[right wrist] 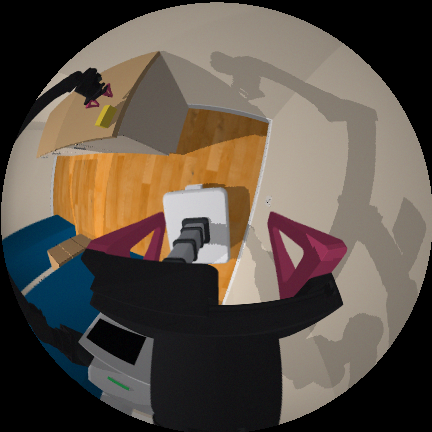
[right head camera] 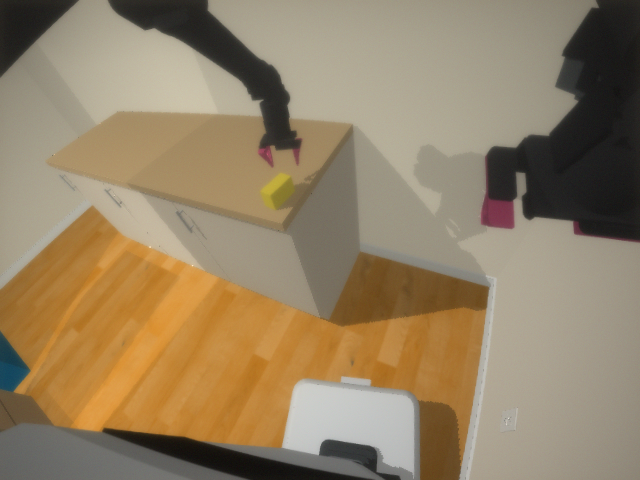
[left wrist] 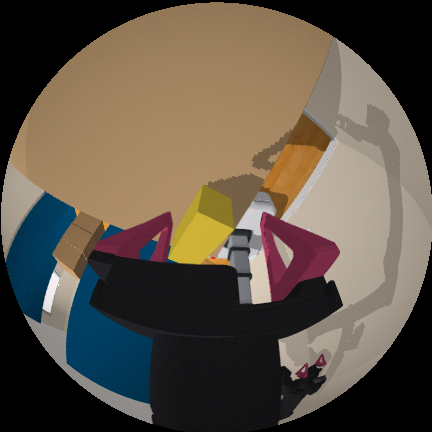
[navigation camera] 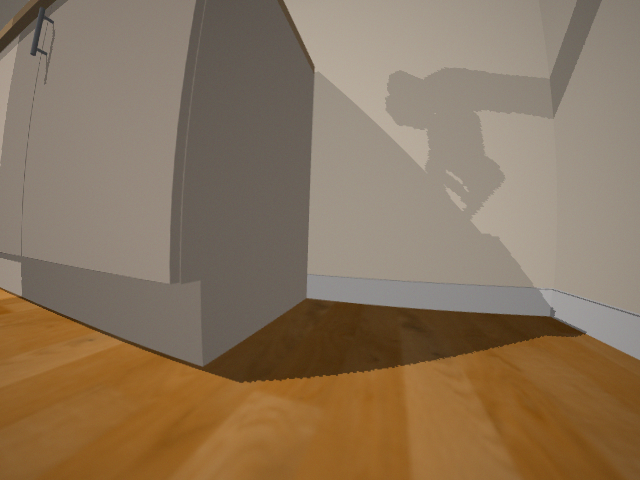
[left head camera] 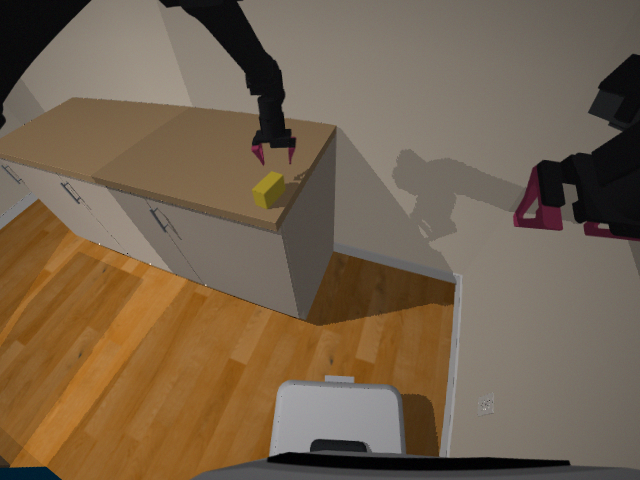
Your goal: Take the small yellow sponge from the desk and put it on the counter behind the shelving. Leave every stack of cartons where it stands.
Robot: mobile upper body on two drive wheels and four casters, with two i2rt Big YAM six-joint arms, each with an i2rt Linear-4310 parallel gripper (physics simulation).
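Places are measured from the left arm's base along level axes (x left, y up, z ahead), in millimetres.
Pixels of known places: left gripper, fingertip midpoint: (right wrist: 105, 100) (right head camera: 285, 165) (left wrist: 215, 217) (left head camera: 277, 164); right gripper, fingertip midpoint: (right wrist: 216, 217) (right head camera: 528, 223) (left wrist: 314, 358) (left head camera: 550, 225); right arm's base, link origin: (left wrist: 281, 378).
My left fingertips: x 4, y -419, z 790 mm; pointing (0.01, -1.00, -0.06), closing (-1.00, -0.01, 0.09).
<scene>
Ahead of a thing's pixels: the offset from my left fingertips to its top centre. Level surfaces: height alone.
The small yellow sponge {dy -19, dx +20, dz -64 mm} (left head camera: 268, 189) (right head camera: 277, 191) (left wrist: 201, 230) (right wrist: 105, 116) is at the tan countertop {dy -81 mm} (left head camera: 206, 139) (right head camera: 227, 149) (left wrist: 150, 100) near its front right corner in the head views, with its shadow beside it. Whether its whole underside rests on the top is unclear. My left gripper (left head camera: 277, 164) (right head camera: 285, 165) (left wrist: 215, 217) is open, its fingers apart from the sponge and behind it in the head views. My right gripper (left head camera: 573, 228) (right head camera: 542, 229) (right wrist: 216, 217) is open and empty, off to the right near the wall. The desk does not show clearly.
Brown cartons {dy -451, dx +1617, dz -1076 mm} (left wrist: 80, 240) (right wrist: 67, 250) stand by blue shelving panels (left wrist: 107, 340) (right wrist: 55, 285). The counter's grey side (navigation camera: 248, 170) meets the back wall. A white base unit (left head camera: 338, 413) (right head camera: 356, 408) stands on the wood floor, beside the right wall (left head camera: 542, 335).
</scene>
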